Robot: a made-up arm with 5 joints.
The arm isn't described. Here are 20 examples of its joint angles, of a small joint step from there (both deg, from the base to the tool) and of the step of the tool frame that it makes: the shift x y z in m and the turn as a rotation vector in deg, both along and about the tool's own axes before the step.
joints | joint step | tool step
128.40 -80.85 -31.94 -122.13 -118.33 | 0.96 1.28 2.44 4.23 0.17 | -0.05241 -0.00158 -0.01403 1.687 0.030 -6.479
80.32 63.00 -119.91 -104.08 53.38 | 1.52 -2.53 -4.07 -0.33 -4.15 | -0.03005 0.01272 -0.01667 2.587 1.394 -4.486
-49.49 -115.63 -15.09 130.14 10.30 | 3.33 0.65 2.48 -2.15 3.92 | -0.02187 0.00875 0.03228 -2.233 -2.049 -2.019
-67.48 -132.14 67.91 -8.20 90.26 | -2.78 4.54 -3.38 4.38 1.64 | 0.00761 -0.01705 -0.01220 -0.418 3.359 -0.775
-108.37 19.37 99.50 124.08 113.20 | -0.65 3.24 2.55 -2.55 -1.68 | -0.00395 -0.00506 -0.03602 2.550 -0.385 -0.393
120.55 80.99 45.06 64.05 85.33 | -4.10 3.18 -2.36 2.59 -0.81 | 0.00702 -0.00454 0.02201 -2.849 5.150 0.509
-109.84 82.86 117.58 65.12 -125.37 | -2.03 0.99 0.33 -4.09 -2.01 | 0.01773 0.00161 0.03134 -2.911 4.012 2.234
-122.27 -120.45 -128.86 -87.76 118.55 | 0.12 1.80 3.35 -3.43 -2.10 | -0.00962 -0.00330 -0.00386 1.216 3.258 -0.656
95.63 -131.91 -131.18 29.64 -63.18 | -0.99 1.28 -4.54 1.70 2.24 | 0.02853 -0.00915 -0.02222 2.024 -3.654 2.881
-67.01 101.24 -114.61 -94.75 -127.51 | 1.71 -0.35 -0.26 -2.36 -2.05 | 0.01155 0.00192 0.01542 -1.862 0.428 1.447
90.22 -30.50 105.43 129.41 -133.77 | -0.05 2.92 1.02 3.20 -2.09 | -0.04295 -0.00051 -0.00786 1.889 -0.372 -4.132
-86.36 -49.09 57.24 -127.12 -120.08 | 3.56 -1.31 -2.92 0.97 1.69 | 0.01523 0.00718 0.02863 -4.691 -1.343 2.245
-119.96 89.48 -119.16 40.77 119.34 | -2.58 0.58 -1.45 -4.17 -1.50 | -0.05342 0.00722 0.00458 -0.522 0.530 -6.103
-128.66 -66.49 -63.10 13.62 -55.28 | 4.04 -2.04 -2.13 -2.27 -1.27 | 0.06245 -0.01585 -0.00492 -0.143 0.553 7.273
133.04 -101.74 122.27 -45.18 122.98 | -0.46 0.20 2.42 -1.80 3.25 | -0.00257 0.00084 -0.00460 0.625 -2.956 0.209
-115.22 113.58 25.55 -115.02 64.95 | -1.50 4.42 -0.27 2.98 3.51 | 0.02093 0.00189 -0.01943 0.294 -7.972 2.366
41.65 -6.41 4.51 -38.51 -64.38 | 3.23 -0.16 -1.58 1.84 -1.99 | 0.01627 -0.00837 -0.00443 0.923 1.776 2.821
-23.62 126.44 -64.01 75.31 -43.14 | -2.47 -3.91 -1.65 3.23 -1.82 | 0.02038 -0.00856 0.01743 -2.491 -0.990 2.315
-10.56 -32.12 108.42 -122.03 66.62 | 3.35 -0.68 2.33 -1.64 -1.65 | -0.01446 0.00082 -0.01691 1.856 0.056 -1.508
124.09 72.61 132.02 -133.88 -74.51 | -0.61 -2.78 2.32 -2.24 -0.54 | 0.00498 -0.00735 0.01640 -2.771 0.051 0.468
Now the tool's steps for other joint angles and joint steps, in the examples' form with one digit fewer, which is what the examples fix.
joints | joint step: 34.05 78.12 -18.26 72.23 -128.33 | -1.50 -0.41 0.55 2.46 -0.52
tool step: -0.0158 0.0007 -0.0285 2.84 -0.65 -1.99
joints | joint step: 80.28 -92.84 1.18 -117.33 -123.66 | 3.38 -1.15 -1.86 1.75 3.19
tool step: -0.0135 -0.0039 0.0031 -2.09 -0.67 -1.41
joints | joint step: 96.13 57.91 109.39 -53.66 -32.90 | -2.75 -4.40 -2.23 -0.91 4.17
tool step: 0.0023 -0.0037 -0.0224 0.99 -9.07 1.44
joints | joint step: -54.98 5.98 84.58 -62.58 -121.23 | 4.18 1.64 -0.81 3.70 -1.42
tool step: 0.0020 -0.0023 -0.0036 0.44 2.53 1.76
